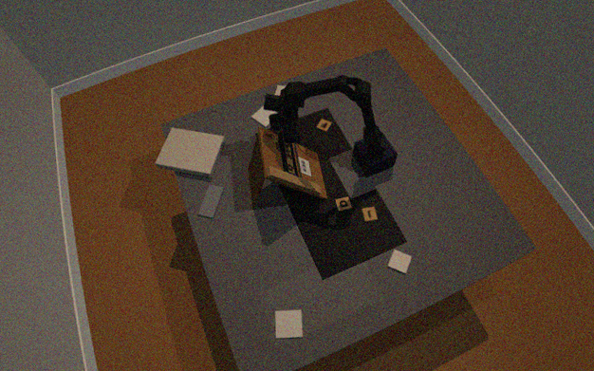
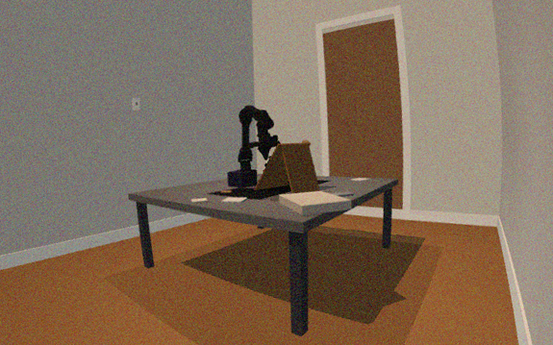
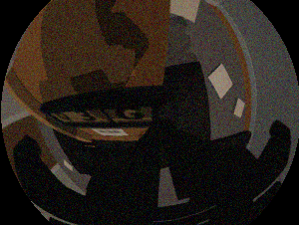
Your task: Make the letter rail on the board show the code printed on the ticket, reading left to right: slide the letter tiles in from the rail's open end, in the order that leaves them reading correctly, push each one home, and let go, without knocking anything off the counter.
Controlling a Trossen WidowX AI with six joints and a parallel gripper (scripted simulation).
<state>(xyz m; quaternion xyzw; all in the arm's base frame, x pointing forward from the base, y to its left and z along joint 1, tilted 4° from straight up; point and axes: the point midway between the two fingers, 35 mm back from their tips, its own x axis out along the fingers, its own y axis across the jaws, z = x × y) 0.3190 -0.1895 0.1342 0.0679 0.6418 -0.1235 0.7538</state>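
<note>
Now: gripper tip 12 cm to the right of the white ticket, 9 cm above it and 2 cm past it. Also, from my gripper tip: black mat: 19 cm to the left, 18 cm below, 12 cm behind; then grey slab: 40 cm ahead, 18 cm below, 5 cm to the left; then letter tile: 23 cm behind, 18 cm below, 10 cm to the right.
</note>
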